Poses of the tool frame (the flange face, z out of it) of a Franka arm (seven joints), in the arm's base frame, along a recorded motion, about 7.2 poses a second.
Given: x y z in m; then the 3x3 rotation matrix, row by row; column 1 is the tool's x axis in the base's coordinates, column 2 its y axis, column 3 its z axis. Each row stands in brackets.
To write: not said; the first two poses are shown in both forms.
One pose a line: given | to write
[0.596, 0.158, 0.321], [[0.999, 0.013, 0.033], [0.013, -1.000, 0.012], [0.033, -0.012, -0.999]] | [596, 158, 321], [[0.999, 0.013, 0.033], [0.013, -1.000, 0.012], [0.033, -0.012, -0.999]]
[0.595, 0.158, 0.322], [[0.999, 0.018, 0.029], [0.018, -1.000, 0.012], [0.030, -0.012, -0.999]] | [595, 158, 322], [[0.999, 0.018, 0.029], [0.018, -1.000, 0.012], [0.030, -0.012, -0.999]]
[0.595, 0.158, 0.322], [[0.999, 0.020, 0.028], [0.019, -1.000, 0.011], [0.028, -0.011, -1.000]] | [595, 158, 322], [[0.999, 0.020, 0.028], [0.019, -1.000, 0.011], [0.028, -0.011, -1.000]]
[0.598, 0.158, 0.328], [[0.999, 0.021, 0.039], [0.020, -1.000, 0.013], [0.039, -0.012, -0.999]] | [598, 158, 328], [[0.999, 0.021, 0.039], [0.020, -1.000, 0.013], [0.039, -0.012, -0.999]]
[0.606, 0.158, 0.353], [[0.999, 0.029, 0.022], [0.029, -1.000, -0.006], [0.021, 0.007, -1.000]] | [606, 158, 353], [[0.999, 0.029, 0.022], [0.029, -1.000, -0.006], [0.021, 0.007, -1.000]]
